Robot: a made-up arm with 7 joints. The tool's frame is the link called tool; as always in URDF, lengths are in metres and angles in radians.
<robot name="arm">
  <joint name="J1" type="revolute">
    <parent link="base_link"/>
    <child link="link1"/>
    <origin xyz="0 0 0.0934"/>
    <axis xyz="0 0 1"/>
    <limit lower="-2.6" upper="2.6"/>
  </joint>
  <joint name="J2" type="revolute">
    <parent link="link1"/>
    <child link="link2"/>
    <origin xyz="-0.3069 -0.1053 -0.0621"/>
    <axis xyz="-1 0 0"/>
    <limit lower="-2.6" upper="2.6"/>
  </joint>
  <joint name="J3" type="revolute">
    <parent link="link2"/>
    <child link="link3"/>
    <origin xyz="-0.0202 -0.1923 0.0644"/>
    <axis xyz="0 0 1"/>
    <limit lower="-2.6" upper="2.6"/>
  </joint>
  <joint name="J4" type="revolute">
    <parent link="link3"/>
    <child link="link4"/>
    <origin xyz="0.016 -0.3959 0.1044"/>
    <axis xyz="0 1 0"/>
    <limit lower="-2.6" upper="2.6"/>
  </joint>
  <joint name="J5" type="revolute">
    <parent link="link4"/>
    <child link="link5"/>
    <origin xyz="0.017 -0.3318 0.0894"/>
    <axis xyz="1 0 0"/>
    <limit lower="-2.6" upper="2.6"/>
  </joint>
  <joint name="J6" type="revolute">
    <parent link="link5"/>
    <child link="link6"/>
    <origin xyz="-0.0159 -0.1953 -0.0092"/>
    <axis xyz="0 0 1"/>
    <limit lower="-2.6" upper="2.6"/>
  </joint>
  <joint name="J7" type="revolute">
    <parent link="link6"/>
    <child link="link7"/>
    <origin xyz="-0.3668 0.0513 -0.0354"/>
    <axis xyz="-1 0 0"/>
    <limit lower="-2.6" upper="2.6"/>
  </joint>
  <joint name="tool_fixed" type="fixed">
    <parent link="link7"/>
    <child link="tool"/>
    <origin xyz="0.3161 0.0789 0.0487"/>
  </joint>
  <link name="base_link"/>
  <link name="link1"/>
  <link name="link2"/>
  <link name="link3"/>
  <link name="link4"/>
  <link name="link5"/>
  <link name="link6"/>
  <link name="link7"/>
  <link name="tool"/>
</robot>
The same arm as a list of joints. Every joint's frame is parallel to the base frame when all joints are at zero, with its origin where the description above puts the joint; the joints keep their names.
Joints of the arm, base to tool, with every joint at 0 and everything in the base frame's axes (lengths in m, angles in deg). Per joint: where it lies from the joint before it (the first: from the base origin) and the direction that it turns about. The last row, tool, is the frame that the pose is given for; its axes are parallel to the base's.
J1: xyz 0.0000 0.0000 0.0934 axis 0 0 1
J2: xyz -0.3069 -0.1053 -0.0621 axis -1 0 0
J3: xyz -0.0202 -0.1923 0.0644 axis 0 0 1
J4: xyz 0.0160 -0.3959 0.1044 axis 0 1 0
J5: xyz 0.0170 -0.3318 0.0894 axis 1 0 0
J6: xyz -0.0159 -0.1953 -0.0092 axis 0 0 1
J7: xyz -0.3668 0.0513 -0.0354 axis -1 0 0
tool: xyz 0.3161 0.0789 0.0487
Joint limits (deg, base to tool): -148.97..148.97 -148.97..148.97 -148.97..148.97 -148.97..148.97 -148.97..148.97 -148.97..148.97 -148.97..148.97

